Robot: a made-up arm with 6 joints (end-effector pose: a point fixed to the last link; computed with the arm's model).
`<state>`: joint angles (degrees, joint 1 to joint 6).
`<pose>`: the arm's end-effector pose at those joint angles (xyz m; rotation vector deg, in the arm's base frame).
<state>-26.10 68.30 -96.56 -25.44 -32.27 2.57</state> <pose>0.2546 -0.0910 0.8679 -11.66 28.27 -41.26</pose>
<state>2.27 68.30 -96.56 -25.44 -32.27 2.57</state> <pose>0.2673 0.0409 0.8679 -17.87 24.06 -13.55</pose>
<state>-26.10 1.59 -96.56 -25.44 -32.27 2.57</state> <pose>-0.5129 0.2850 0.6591 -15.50 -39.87 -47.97</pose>
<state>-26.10 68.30 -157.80 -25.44 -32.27 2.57</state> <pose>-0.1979 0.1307 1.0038 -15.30 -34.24 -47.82</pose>
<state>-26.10 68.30 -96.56 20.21 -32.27 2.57</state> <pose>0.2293 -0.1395 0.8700 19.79 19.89 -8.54</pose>
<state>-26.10 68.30 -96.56 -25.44 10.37 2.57</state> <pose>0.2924 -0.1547 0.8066 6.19 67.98 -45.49</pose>
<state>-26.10 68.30 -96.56 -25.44 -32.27 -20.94</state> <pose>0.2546 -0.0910 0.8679 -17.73 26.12 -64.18</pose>
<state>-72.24 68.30 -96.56 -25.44 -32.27 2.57</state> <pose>0.1108 -0.2466 0.8679 0.38 33.02 -86.19</pose>
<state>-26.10 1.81 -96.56 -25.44 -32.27 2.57</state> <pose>-0.5110 0.2841 0.6613 -15.49 -39.65 -47.97</pose>
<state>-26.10 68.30 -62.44 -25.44 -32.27 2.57</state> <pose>0.3781 -0.1515 0.6006 -8.50 62.46 -33.79</pose>
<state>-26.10 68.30 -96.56 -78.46 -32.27 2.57</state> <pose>0.2961 -0.0681 0.8265 -50.63 35.00 -77.59</pose>
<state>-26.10 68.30 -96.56 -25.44 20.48 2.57</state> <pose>0.2935 -0.1659 0.7863 10.75 77.33 -45.92</pose>
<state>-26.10 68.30 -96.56 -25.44 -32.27 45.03</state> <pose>0.2546 -0.0910 0.8679 -0.62 29.89 0.22</pose>
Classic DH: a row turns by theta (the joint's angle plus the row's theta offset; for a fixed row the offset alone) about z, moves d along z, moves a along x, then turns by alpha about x. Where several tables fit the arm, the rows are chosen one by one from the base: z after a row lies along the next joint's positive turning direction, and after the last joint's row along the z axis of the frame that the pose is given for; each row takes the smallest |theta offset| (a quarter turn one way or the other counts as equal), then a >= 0, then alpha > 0; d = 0 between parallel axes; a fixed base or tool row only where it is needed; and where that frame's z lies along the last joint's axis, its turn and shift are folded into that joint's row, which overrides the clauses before.
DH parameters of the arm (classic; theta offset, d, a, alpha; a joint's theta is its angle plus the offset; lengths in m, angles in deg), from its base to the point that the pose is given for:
joint 1: 0 0.1143 0 -90
joint 2: 7.79 0 -0.4079 0
joint 3: 77.21 0 -0.0343 90
joint 4: 0 0.391 0 -90
joint 5: 0 0 0.0001 90
joint 6: 0 0.1322 0 0

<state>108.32 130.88 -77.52 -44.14 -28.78 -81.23</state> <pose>-0.2629 0.6533 0.0579 -98.98 -59.53 11.53</pose>
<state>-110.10 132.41 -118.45 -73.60 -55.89 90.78</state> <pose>-0.1706 -0.7715 0.3673 50.17 66.27 -32.21</pose>
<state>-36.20 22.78 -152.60 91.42 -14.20 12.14</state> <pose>-0.6170 0.4115 0.6664 -39.40 -29.73 69.00</pose>
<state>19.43 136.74 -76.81 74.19 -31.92 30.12</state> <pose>0.6495 0.1579 -0.0303 96.32 88.15 29.02</pose>
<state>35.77 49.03 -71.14 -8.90 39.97 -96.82</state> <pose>0.2004 0.1282 0.6358 -99.89 41.52 -52.90</pose>
